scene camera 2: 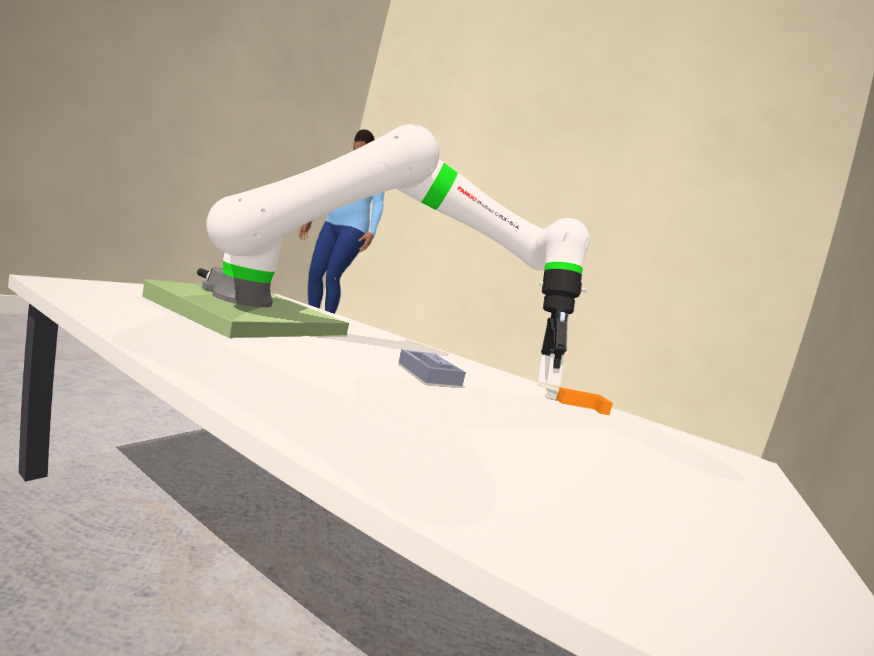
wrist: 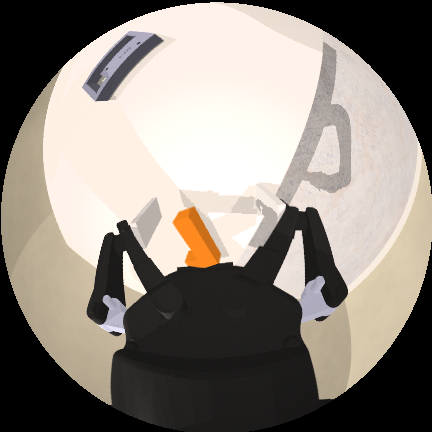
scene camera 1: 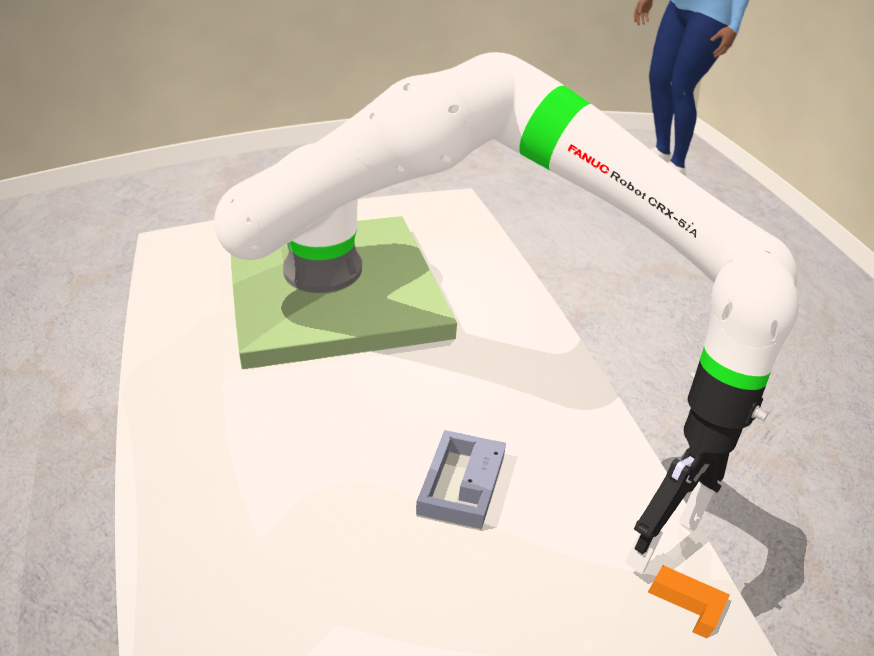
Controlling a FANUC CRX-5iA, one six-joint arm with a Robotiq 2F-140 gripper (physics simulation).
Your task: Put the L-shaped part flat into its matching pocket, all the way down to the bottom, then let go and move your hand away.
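Pixels of known places: gripper, fingertip midpoint: (scene camera 2: 548, 383) (wrist: 206, 199) (scene camera 1: 662, 545); arm's base at its link origin: (scene camera 2: 242, 299) (scene camera 1: 322, 269).
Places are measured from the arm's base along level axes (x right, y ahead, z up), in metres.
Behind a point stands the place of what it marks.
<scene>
The orange L-shaped part (scene camera 1: 684, 587) {x -0.317, y 0.809, z -0.009 m} (scene camera 2: 582, 399) {x -0.313, y 0.820, z -0.021 m} (wrist: 197, 237) {x -0.324, y 0.796, z -0.009 m} lies flat on the table near its edge, at the lower right in scene view 1. My gripper (scene camera 1: 668, 538) {x -0.321, y 0.731, z -0.013 m} (scene camera 2: 550, 384) {x -0.321, y 0.731, z -0.013 m} (wrist: 206, 199) {x -0.321, y 0.731, z -0.013 m} is wide open and empty, pointing down, with its pale fingertips low over the table beside one end of the part. In the wrist view the part shows between the two fingers, nearer the left one, and the gripper body hides its lower edge. The grey-blue pocket block (scene camera 1: 451, 513) {x -0.068, y 0.584, z -0.014 m} (scene camera 2: 443, 376) {x -0.060, y 0.579, z -0.018 m} (wrist: 120, 56) {x -0.132, y 0.526, z -0.003 m} lies on the table, its L-shaped pocket facing up and empty.
The arm's base stands on a green plate (scene camera 1: 345, 343) {x -0.006, y 0.205, z -0.015 m} (scene camera 2: 289, 328) {x 0.017, y 0.205, z -0.020 m}, beyond the pocket block in scene view 1. A person (scene camera 1: 677, 84) (scene camera 2: 338, 247) in a blue top and dark blue trousers stands on the floor beyond the table. The table edge runs close to the gripper and the part.
</scene>
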